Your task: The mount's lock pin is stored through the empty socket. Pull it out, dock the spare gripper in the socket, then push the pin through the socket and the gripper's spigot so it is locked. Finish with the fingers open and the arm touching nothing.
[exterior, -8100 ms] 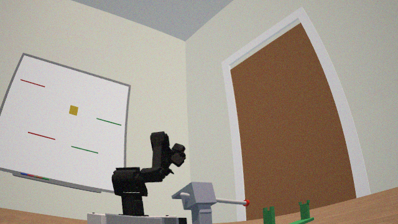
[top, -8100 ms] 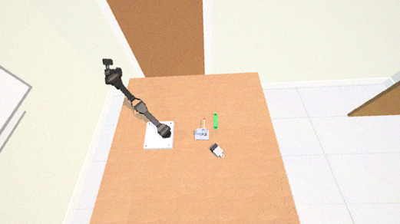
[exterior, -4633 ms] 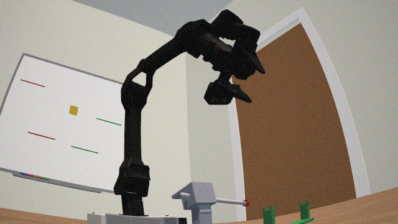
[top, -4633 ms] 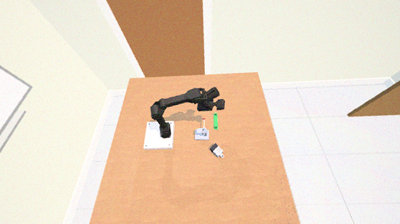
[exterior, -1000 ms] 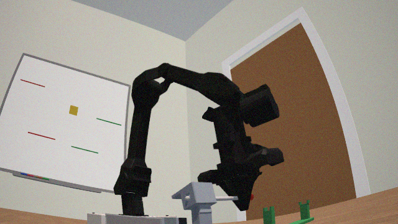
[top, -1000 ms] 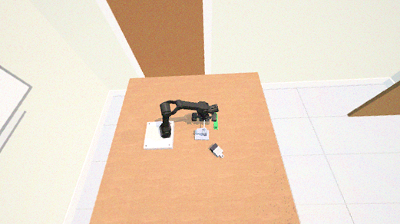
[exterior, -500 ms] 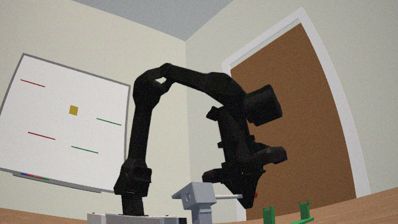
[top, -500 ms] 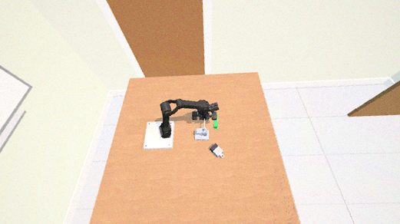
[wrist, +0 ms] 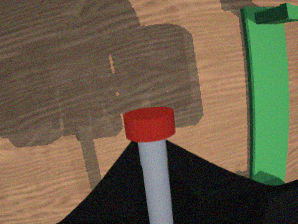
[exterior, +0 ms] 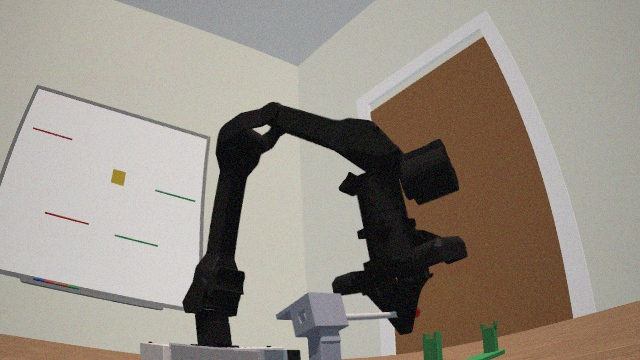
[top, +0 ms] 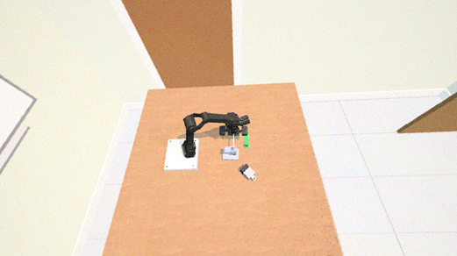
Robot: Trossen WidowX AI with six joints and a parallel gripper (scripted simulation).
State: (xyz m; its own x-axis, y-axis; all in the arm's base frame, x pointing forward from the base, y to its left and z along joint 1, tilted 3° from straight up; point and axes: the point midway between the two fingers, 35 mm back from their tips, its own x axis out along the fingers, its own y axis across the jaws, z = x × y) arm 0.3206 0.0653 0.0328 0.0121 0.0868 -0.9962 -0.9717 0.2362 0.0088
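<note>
My gripper tip is now 9 cm short of the green stand, 3 cm to the left of it and 3 cm above it. Also, from my gripper tip: grey mount: 4 cm behind, 12 cm to the right; spare gripper: 4 cm ahead, 28 cm to the right, 3 cm below.
</note>
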